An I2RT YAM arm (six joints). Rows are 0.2 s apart.
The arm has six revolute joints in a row. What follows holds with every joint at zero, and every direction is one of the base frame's.
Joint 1 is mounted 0.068 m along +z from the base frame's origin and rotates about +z.
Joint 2 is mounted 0.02 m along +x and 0.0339 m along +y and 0.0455 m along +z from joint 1 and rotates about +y.
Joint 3 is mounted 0.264 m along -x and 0.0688 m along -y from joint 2 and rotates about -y.
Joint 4 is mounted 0.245 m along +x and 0.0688 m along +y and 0.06 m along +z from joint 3 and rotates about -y.
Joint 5 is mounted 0.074 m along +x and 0.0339 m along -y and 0.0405 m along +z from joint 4 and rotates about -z.
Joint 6 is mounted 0.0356 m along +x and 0.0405 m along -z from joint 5 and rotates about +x.
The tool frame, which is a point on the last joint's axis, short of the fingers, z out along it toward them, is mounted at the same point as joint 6; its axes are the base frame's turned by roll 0, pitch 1.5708 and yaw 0 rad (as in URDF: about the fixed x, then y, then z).
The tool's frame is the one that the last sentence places.
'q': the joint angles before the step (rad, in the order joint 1, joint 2, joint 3, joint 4, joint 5, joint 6). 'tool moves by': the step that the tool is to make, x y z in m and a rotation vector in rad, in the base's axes. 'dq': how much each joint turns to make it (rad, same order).
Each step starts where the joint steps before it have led.
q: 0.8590 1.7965 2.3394 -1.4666 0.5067 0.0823
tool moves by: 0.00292 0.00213 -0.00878 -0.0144 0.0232 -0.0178
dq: -0.0023 0.0014 -0.0345 0.0001 0.0026 0.0198
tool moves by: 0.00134 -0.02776 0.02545 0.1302 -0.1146 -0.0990
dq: -0.0606 -0.0766 -0.0151 0.0935 0.0214 0.0371
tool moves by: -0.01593 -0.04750 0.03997 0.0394 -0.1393 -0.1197
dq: -0.0742 -0.0744 0.0889 -0.0228 0.0789 -0.0230
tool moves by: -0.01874 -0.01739 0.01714 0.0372 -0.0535 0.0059
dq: -0.0032 -0.0504 0.0275 -0.0053 -0.0030 -0.0137
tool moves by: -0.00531 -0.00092 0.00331 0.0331 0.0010 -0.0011
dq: 0.0116 0.0031 0.0294 -0.0246 -0.0037 0.0343
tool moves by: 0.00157 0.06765 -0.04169 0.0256 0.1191 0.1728
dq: 0.1688 0.0316 -0.1857 0.1027 -0.0662 0.0956
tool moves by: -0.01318 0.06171 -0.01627 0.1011 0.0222 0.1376
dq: 0.1476 0.0795 -0.0157 0.1296 -0.0401 0.0741
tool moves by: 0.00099 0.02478 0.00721 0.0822 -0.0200 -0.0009
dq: 0.0350 0.0950 0.1323 0.0225 0.0154 0.0450
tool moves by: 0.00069 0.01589 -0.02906 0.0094 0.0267 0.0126
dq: 0.0182 -0.0433 -0.2009 0.1391 -0.0117 0.0298
